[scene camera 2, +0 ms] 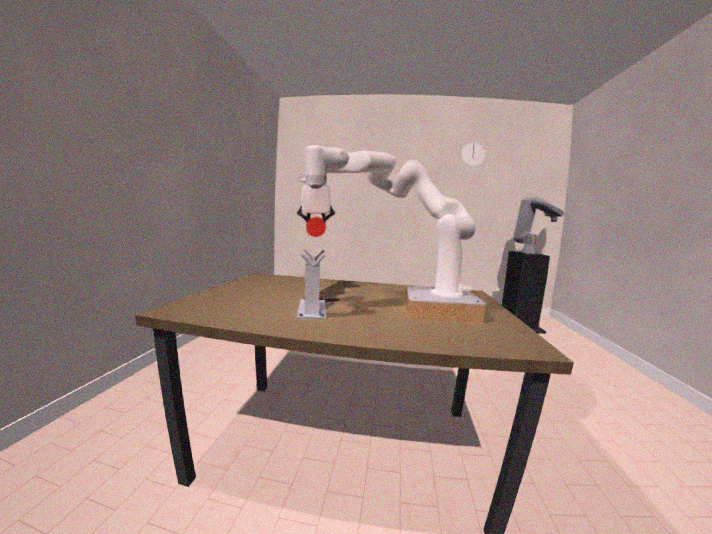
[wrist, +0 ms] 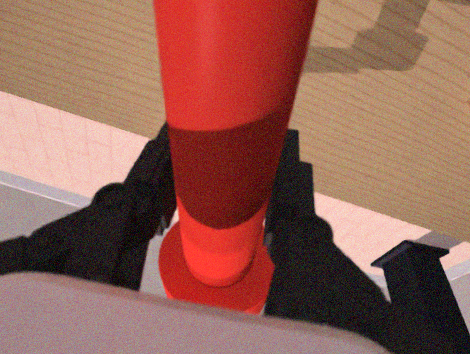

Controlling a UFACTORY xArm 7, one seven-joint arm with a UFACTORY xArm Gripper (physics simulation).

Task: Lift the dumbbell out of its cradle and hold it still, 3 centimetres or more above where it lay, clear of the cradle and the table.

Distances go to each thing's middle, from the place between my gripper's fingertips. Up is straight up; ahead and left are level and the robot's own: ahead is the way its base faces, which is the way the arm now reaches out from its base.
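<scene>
There's the red dumbbell [wrist: 229,82], and it's 10 mm to the right of my hand and 20 mm above it. Going by their middles, the red dumbbell is the nearest to my hand of the things named here. The grey cradle [scene camera 2: 312,306] is 10 mm ahead of my hand and 180 mm below it.
</scene>
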